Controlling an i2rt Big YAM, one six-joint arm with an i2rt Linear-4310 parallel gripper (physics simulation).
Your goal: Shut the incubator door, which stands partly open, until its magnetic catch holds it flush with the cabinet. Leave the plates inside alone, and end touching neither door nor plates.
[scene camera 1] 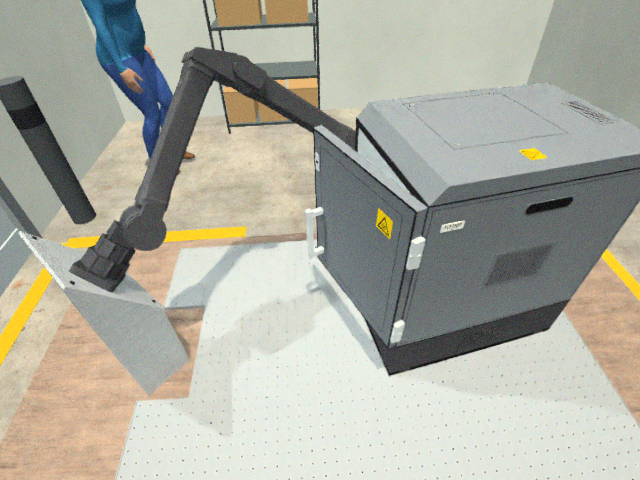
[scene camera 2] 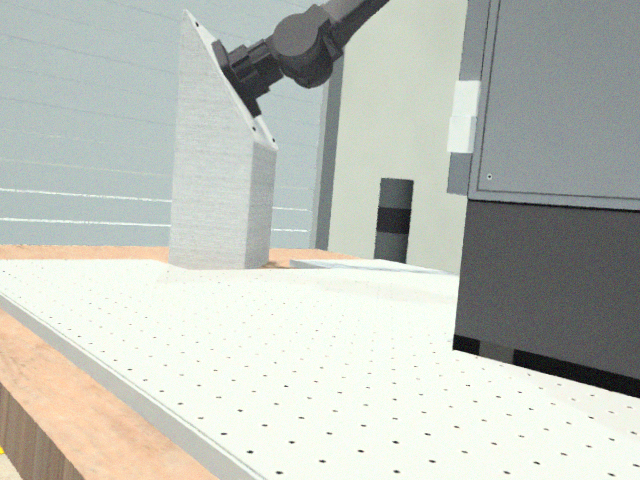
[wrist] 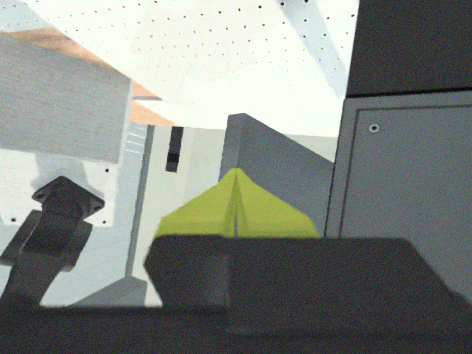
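Where they show: gripper, fingertip midpoint: [wrist: 235, 176]; arm's base at its link origin: [scene camera 1: 97, 276] [scene camera 2: 233, 81] [wrist: 72, 198].
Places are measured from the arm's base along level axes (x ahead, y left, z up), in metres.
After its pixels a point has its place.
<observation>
The incubator door [scene camera 1: 361, 227] @(z 0.080, x 0.525, y 0.115 m) [scene camera 2: 457, 178] @(z -0.156, x 0.609, y 0.013 m) [wrist: 290, 160] @(z -0.143, x 0.488, y 0.198 m) stands partly open, with a wedge-shaped gap at its top beside the cabinet [scene camera 1: 491, 268] @(z 0.029, x 0.776, y 0.081 m) [scene camera 2: 563, 103] @(z -0.094, x 0.686, y 0.045 m) [wrist: 410, 170] @(z -0.129, x 0.534, y 0.328 m). Its white handle [scene camera 1: 310, 232] @(z -0.034, x 0.406, y 0.216 m) is on the outer face near the free edge. My gripper [wrist: 235, 176] @(z -0.112, x 0.434, y 0.317 m) is shut and empty, its yellow-green fingertips together. In the wrist view they overlap the door in the picture, left of the cabinet's side panel; no contact can be made out. In scene camera 1 the door and cabinet hide the gripper. The plates inside do not show.
The arm's pedestal [scene camera 1: 129, 335] @(z -0.103, x 0.065, y -0.066 m) [scene camera 2: 211, 180] @(z -0.172, x 0.076, y -0.050 m) [wrist: 55, 95] @(z -0.230, x -0.002, y 0.075 m) stands on the door side of the cabinet. A perforated board [scene camera 1: 361, 423] @(z -0.308, x 0.559, y -0.103 m) [scene camera 2: 258, 335] @(z -0.308, x 0.551, y -0.142 m) lies under the cabinet. Behind are a dark post [scene camera 1: 51, 155] [scene camera 2: 393, 219], a person [scene camera 1: 149, 77] and a shelf rack [scene camera 1: 289, 68].
</observation>
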